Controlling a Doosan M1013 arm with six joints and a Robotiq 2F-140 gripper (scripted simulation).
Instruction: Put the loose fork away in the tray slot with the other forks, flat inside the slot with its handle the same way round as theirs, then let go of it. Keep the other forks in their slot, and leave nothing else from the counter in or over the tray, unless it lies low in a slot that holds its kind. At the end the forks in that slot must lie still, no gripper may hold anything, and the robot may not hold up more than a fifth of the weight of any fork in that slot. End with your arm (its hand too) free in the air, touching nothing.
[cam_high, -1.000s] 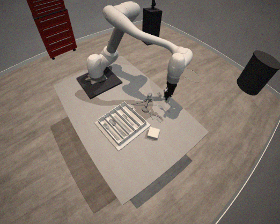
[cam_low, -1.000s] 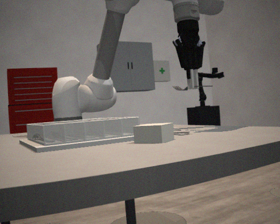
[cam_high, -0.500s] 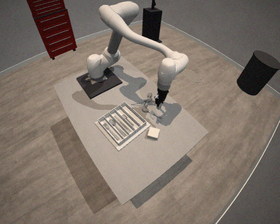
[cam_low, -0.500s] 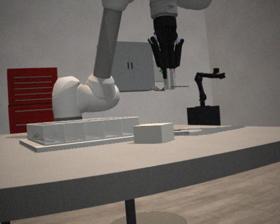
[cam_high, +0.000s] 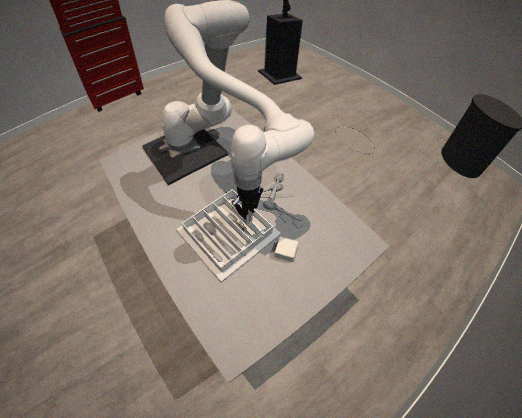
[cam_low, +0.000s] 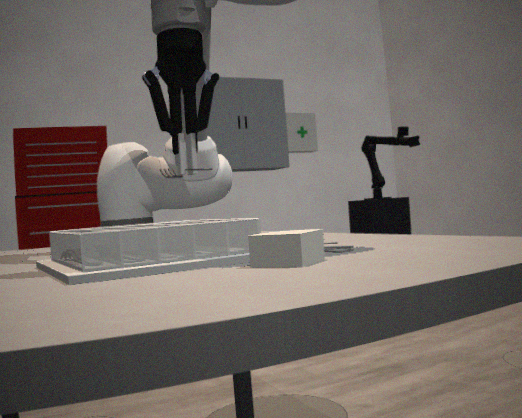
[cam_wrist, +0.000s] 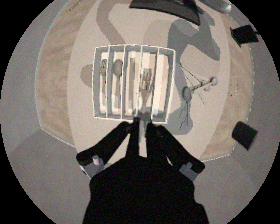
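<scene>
The cutlery tray is 70 mm behind my hand, 60 mm to the right of it and 130 mm below it. From my hand the other things lie so: white box: 130 mm ahead, 110 mm to the left, 150 mm below.
</scene>
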